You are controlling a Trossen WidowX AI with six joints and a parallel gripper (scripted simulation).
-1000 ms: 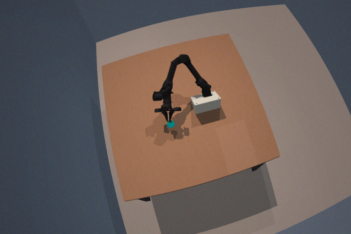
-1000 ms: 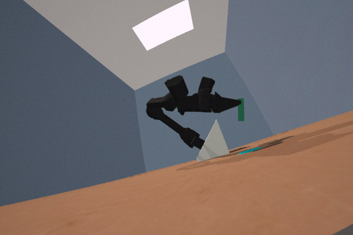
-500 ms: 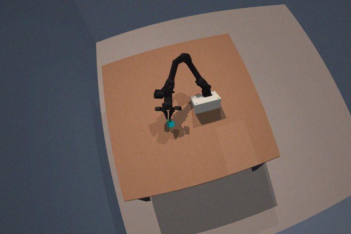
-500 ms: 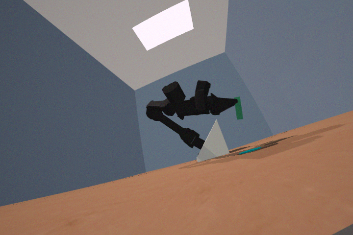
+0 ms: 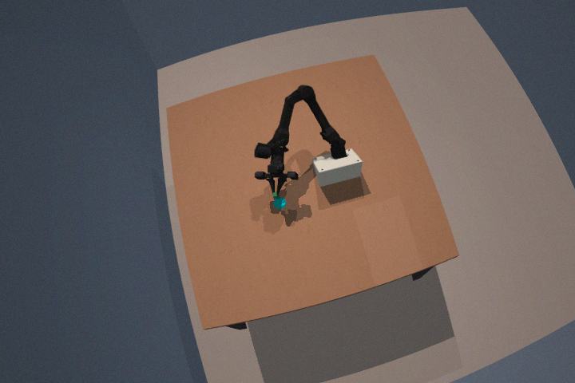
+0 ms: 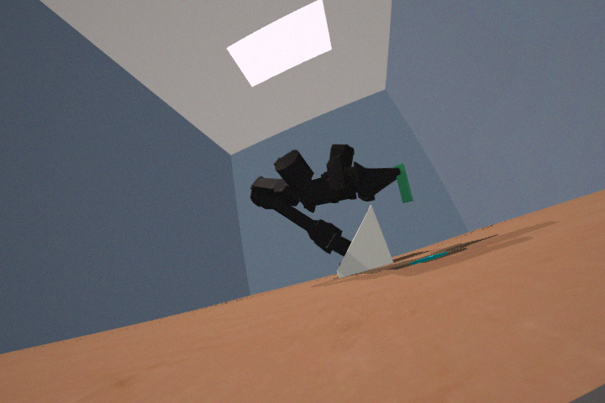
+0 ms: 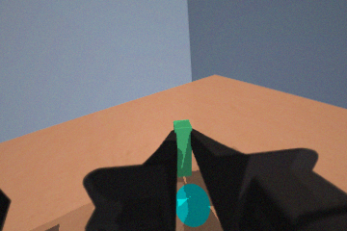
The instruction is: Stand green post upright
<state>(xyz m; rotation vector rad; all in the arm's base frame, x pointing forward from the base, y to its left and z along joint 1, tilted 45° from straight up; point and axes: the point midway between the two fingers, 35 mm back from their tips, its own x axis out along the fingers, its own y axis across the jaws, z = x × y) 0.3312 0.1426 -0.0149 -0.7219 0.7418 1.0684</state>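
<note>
Right now my gripper tip is 1 cm past the cyan circle, 2 cm to the left of it and 15 cm above it. From my gripper tip the other things lie so: green post 2 cm below.
</note>
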